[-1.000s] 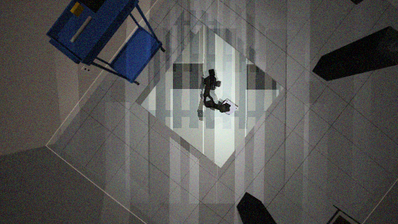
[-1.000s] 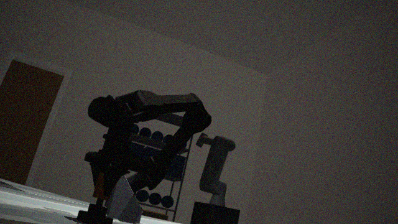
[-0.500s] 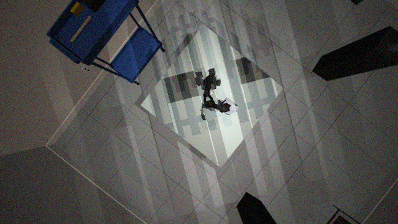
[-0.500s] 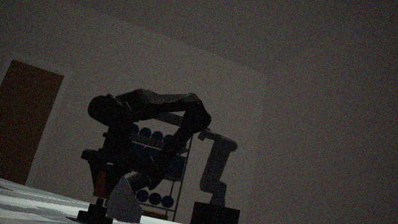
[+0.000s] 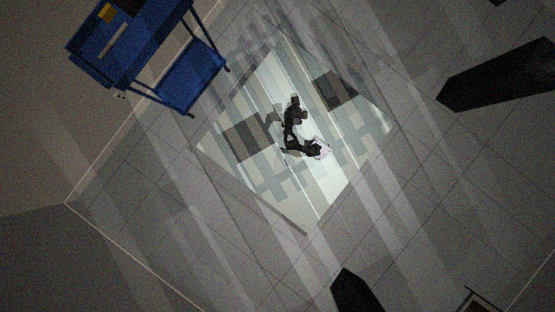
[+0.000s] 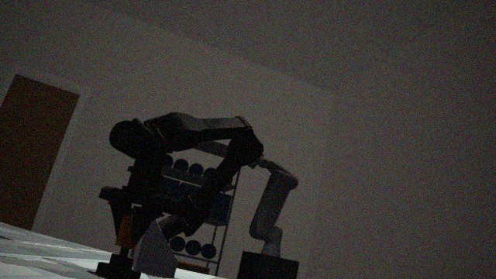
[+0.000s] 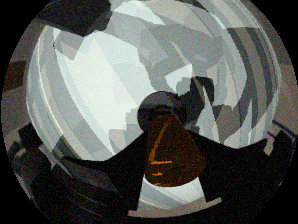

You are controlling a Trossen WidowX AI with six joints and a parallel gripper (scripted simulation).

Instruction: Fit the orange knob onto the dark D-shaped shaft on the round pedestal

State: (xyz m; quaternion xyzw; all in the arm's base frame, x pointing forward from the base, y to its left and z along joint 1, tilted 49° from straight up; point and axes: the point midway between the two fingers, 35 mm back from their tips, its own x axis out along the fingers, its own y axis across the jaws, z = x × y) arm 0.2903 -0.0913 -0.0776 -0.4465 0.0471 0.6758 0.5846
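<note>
The orange knob lies 20 mm above my gripper tip. Round my gripper tip: dark round pedestal: 40 mm below.
</note>
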